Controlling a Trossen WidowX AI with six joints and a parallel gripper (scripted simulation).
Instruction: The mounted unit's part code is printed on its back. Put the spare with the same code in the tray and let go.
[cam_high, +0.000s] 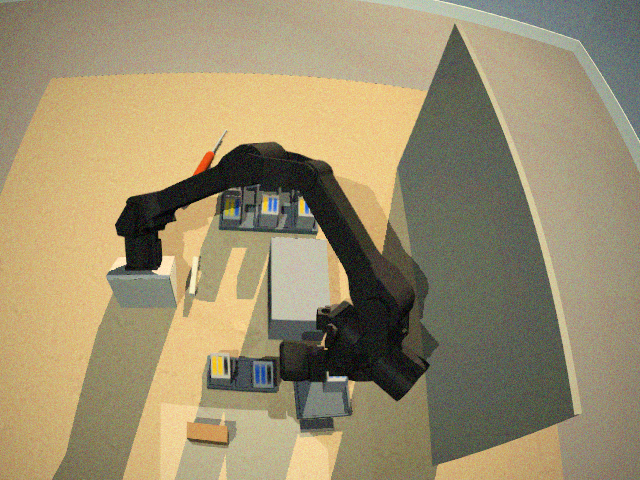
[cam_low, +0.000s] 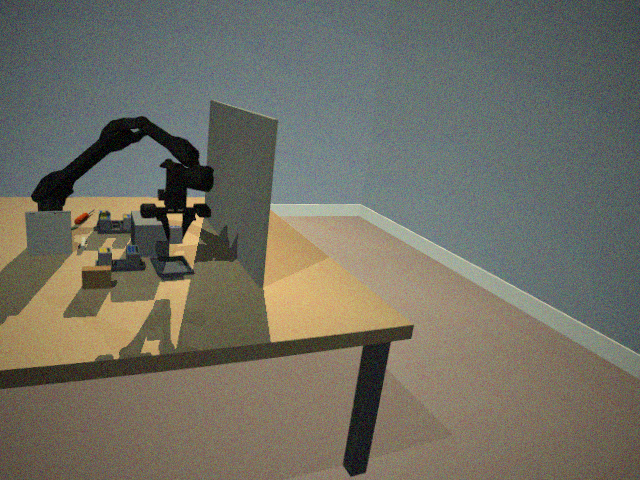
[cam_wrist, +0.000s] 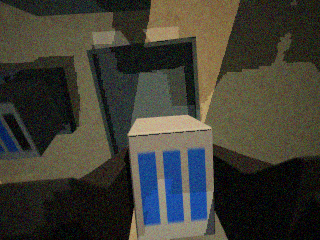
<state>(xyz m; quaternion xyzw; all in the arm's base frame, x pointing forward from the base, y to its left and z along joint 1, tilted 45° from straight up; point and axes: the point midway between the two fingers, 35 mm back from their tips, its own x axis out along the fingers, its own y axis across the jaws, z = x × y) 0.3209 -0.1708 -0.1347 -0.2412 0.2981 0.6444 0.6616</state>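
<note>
Now: the dark tray 80 mm below my gripper tip and 10 mm behind it. Also, from my gripper tip: grey mounted unit: 190 mm to the left, 40 mm behind, 30 mm below; then dark holder: 150 mm behind, 80 mm below, 30 mm to the left; then tall grey panel: 220 mm ahead, 160 mm to the left, 140 mm above.
</note>
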